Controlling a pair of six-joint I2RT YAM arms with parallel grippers.
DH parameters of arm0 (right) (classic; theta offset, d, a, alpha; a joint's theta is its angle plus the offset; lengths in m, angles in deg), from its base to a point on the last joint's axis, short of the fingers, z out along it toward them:
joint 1: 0 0.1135 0.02 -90
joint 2: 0 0 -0.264 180
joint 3: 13.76 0 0.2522 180
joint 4: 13.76 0 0.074 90
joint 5: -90 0 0 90
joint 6: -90 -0.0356 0 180
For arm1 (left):
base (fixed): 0 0 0 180
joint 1: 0 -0.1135 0.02 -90
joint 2: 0 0 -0.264 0
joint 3: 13.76 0 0.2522 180
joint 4: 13.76 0 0.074 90
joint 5: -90 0 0 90
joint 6: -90 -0.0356 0 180
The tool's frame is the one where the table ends.
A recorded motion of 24 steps. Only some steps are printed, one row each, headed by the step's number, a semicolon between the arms.
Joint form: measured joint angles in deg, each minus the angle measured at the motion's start. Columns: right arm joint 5, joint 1, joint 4, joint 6, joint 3, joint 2; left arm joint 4, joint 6, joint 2, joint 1, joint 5, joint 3.
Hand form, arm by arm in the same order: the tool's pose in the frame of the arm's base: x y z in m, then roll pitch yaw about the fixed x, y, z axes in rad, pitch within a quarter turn. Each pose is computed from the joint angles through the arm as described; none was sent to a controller.
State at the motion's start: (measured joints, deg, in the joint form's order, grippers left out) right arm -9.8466 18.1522 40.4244 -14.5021 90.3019 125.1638; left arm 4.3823 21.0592 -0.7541 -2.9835 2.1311 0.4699
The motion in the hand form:
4: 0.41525 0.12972 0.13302 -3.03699 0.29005 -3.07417; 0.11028 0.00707 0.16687 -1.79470 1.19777 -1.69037
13: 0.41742 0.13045 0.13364 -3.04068 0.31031 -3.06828; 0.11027 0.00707 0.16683 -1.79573 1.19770 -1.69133
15: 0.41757 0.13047 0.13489 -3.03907 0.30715 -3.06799; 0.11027 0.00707 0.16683 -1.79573 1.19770 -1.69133
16: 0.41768 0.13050 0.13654 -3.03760 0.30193 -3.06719; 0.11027 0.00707 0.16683 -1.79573 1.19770 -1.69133
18: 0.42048 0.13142 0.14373 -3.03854 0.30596 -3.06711; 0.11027 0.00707 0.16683 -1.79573 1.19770 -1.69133
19: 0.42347 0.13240 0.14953 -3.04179 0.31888 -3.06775; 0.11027 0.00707 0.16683 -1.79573 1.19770 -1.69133
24: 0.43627 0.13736 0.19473 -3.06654 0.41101 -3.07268; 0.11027 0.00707 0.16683 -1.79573 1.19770 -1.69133
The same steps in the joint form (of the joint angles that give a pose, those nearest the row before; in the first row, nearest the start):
4: -0.02 0.00 0.02 0.61 0.00 0.00; -0.03 0.00 0.00 0.00 0.00 0.00
13: 0.00 0.00 -1.22 1.03 0.00 0.00; 0.00 0.00 0.00 0.00 0.00 0.00
15: -0.04 0.00 -0.70 1.03 0.33 0.00; 0.00 0.00 0.00 0.00 0.00 0.00
16: -0.04 0.00 0.04 1.05 0.77 0.00; 0.00 0.00 0.00 0.00 0.00 0.00
18: -0.04 0.00 1.51 1.07 2.47 0.00; 0.00 0.00 0.00 0.00 0.00 0.00
19: -0.04 0.00 2.03 1.09 3.76 0.00; 0.00 0.00 0.00 0.00 0.00 0.00
24: 0.00 0.09 5.53 1.22 11.43 -1.29; 0.00 0.00 0.00 0.00 0.00 0.00

